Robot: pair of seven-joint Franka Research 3 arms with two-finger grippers.
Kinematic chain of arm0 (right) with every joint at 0, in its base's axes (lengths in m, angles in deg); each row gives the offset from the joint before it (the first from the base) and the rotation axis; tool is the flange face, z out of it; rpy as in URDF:
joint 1: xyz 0 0 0.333 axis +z
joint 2: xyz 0 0 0 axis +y
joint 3: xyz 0 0 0.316 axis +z
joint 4: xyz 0.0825 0 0 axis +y
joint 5: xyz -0.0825 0 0.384 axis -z
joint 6: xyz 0 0 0 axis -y
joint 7: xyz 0.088 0 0 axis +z
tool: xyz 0 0 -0.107 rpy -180 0 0
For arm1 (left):
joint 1: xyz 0 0 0.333 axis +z
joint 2: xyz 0 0 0 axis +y
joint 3: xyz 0 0 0.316 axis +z
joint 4: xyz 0.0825 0 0 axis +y
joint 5: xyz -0.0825 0 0.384 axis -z
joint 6: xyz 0 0 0 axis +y
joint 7: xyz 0.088 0 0 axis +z
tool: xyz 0 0 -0.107 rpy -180 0 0
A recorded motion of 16 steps. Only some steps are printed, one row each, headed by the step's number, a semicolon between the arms.
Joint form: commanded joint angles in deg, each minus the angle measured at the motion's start. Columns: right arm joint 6, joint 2, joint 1, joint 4, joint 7, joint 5, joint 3; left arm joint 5, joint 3, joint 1, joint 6, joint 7, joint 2, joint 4.
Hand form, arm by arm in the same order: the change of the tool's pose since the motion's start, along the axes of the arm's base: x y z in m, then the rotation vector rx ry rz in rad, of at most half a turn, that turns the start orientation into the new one. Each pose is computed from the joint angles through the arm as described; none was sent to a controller.
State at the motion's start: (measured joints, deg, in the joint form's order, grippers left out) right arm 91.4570 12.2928 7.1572 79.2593 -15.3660 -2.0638 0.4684; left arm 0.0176 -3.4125 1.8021 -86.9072 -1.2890 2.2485 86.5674
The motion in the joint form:
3: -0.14 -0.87 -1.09 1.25 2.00 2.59 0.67; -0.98 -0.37 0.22 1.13 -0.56 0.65 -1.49
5: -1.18 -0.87 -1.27 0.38 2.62 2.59 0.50; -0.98 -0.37 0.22 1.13 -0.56 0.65 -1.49
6: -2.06 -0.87 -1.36 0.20 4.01 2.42 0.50; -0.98 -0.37 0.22 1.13 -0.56 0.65 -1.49
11: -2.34 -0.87 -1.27 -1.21 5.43 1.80 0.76; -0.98 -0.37 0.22 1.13 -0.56 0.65 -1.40
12: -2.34 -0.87 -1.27 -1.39 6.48 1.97 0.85; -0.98 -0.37 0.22 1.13 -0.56 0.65 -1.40
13: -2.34 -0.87 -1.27 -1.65 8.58 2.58 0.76; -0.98 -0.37 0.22 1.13 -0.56 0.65 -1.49
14: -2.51 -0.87 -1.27 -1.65 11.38 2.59 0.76; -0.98 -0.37 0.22 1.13 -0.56 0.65 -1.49
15: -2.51 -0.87 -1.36 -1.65 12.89 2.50 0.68; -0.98 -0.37 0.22 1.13 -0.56 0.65 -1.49
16: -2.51 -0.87 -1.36 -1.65 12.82 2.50 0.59; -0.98 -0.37 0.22 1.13 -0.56 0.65 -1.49
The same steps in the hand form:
3: -0.0036 -0.0105 -0.0012 -0.0435 0.0029 0.0288; 0.0016 0.0007 0.0041 0.0159 0.0046 -0.0117
5: -0.0046 -0.0143 0.0044 -0.0443 0.0058 0.0335; 0.0016 0.0007 0.0041 0.0159 0.0046 -0.0117
6: -0.0061 -0.0151 0.0046 -0.0422 0.0179 0.0563; 0.0016 0.0007 0.0041 0.0159 0.0046 -0.0117
11: -0.0065 -0.0105 0.0157 -0.0286 -0.0014 0.0867; 0.0016 0.0007 0.0034 0.0159 0.0062 -0.0117
12: -0.0065 -0.0100 0.0172 -0.0308 -0.0052 0.1065; 0.0016 0.0007 0.0034 0.0159 0.0062 -0.0117
13: -0.0062 -0.0120 0.0193 -0.0413 -0.0110 0.1414; 0.0016 0.0007 0.0041 0.0159 0.0046 -0.0117
14: -0.0065 -0.0121 0.0191 -0.0414 -0.0088 0.1903; 0.0016 0.0007 0.0041 0.0159 0.0046 -0.0117
15: -0.0063 -0.0136 0.0191 -0.0400 -0.0092 0.2137; 0.0016 0.0007 0.0041 0.0159 0.0046 -0.0117
16: -0.0062 -0.0145 0.0191 -0.0403 -0.0091 0.2110; 0.0016 0.0007 0.0041 0.0159 0.0046 -0.0117

